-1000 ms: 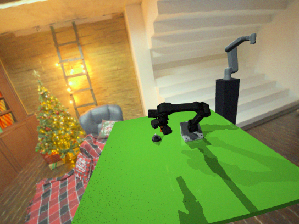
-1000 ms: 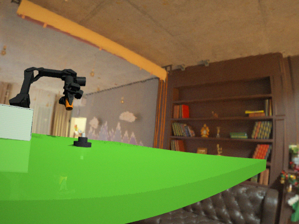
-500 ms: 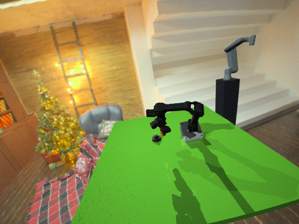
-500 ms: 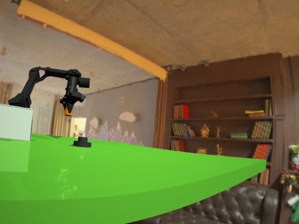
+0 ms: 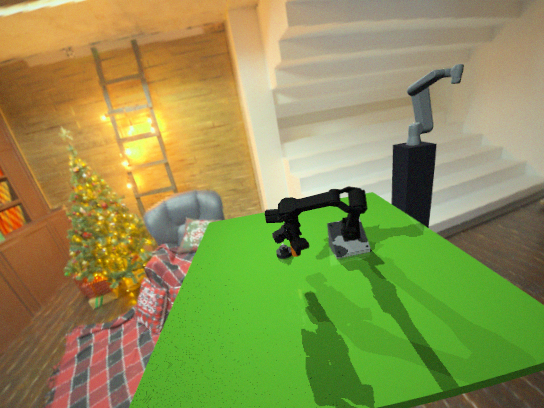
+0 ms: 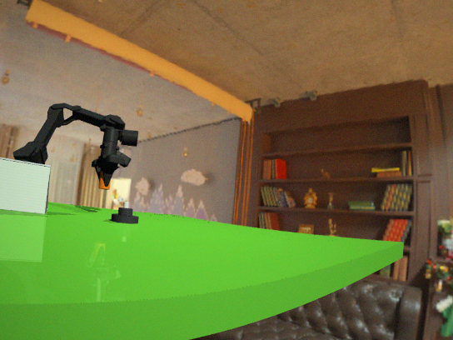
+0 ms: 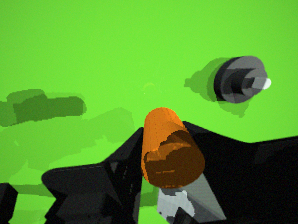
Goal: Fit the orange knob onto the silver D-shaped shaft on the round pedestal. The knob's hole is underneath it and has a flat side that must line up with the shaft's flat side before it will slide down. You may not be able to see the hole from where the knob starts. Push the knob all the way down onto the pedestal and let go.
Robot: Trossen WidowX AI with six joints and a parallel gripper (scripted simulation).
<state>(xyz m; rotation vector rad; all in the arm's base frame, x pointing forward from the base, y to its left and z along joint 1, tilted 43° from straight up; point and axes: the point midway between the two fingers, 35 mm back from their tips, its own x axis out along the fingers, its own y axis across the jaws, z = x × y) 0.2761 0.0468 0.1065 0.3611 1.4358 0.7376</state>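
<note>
Right now my gripper tip is 50 mm short of the dark round pedestal, 160 mm to the left of it and 70 mm above it. The rest, counted from my gripper tip: orange knob: 30 mm above.
</note>
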